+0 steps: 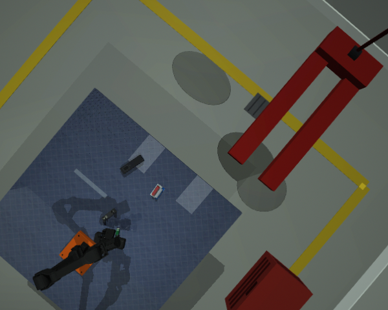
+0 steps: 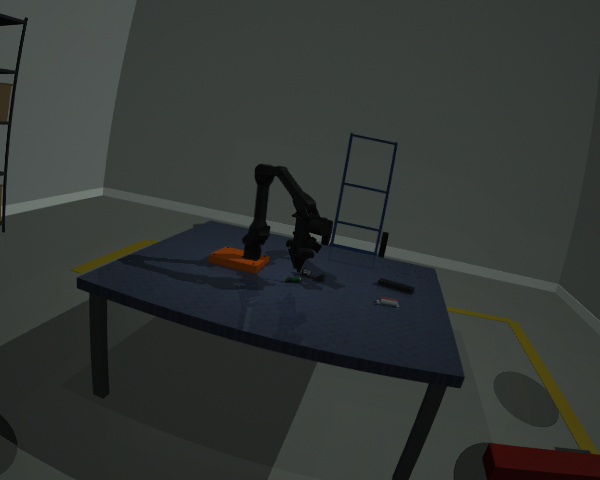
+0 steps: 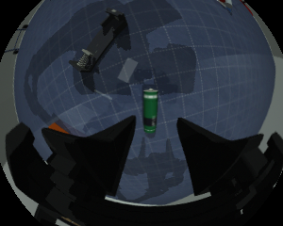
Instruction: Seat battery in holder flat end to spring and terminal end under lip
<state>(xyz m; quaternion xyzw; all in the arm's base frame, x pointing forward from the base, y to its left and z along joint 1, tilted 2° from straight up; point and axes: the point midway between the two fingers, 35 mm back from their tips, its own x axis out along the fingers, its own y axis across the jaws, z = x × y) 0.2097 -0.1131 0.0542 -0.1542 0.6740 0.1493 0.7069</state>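
My gripper tip is now 1 cm past the green battery and 4 cm above it. Also, from my gripper tip: black remote control 42 cm ahead, 20 cm to the left, 4 cm below.
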